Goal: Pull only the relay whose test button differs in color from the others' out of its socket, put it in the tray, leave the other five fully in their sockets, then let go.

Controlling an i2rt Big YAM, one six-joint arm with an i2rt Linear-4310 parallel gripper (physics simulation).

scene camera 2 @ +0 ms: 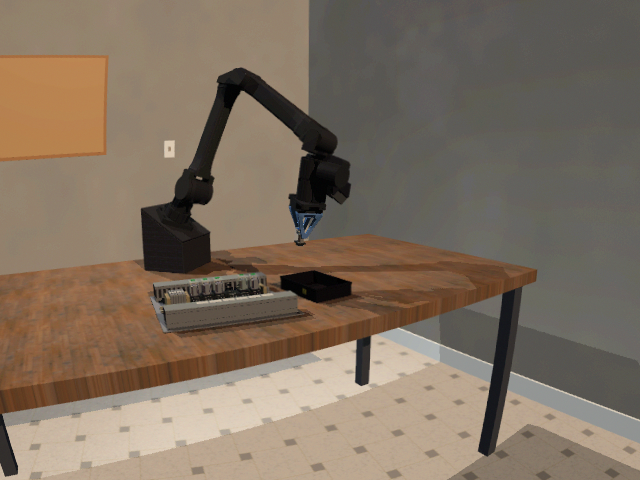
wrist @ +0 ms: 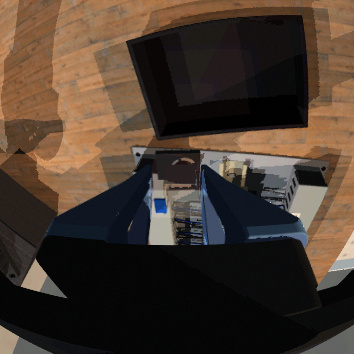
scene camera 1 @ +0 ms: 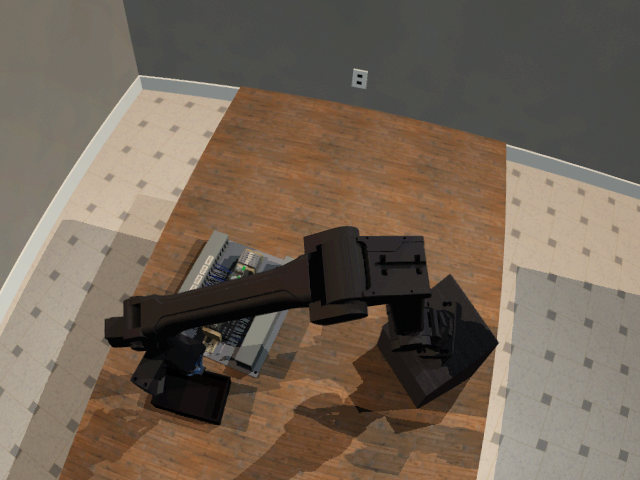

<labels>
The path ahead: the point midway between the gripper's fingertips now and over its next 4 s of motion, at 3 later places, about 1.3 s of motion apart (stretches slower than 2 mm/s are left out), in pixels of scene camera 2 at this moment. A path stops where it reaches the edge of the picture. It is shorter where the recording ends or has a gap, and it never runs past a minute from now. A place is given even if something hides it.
My gripper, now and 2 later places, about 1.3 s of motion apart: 302, 236; 319, 253; 319, 255
</labels>
